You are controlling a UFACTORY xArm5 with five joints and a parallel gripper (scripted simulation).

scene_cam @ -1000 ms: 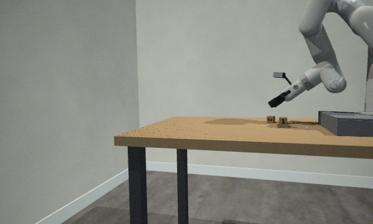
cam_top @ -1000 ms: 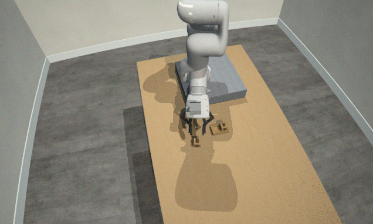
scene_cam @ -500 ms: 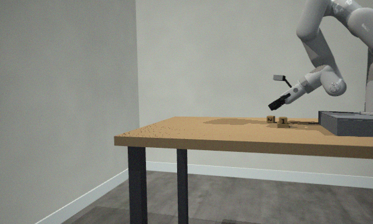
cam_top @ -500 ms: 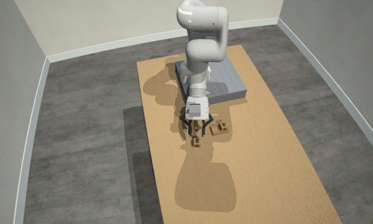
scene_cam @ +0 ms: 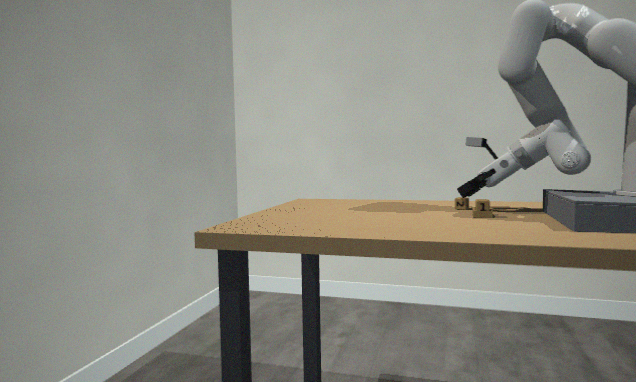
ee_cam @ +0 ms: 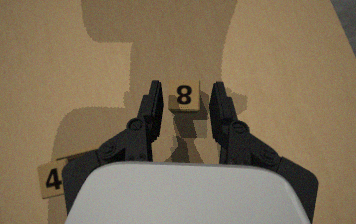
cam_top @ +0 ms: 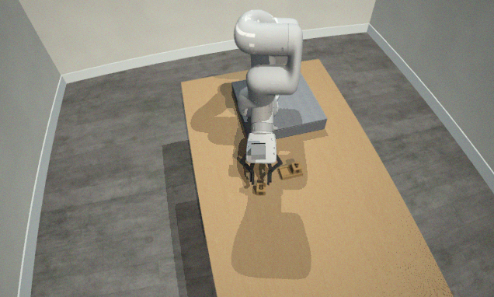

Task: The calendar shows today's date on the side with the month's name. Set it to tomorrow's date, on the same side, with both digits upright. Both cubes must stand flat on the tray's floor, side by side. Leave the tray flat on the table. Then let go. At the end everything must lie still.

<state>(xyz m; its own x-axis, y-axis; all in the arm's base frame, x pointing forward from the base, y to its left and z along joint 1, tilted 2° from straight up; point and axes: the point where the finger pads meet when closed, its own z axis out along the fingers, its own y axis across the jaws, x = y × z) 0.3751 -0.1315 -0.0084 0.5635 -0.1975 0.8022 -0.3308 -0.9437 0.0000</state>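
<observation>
Now: the wooden cube 40 mm below my hand and 20 mm ahead of it. From my hand the other things lie so: wooden tray: 120 mm to the left, 50 mm below, 30 mm behind.
</observation>
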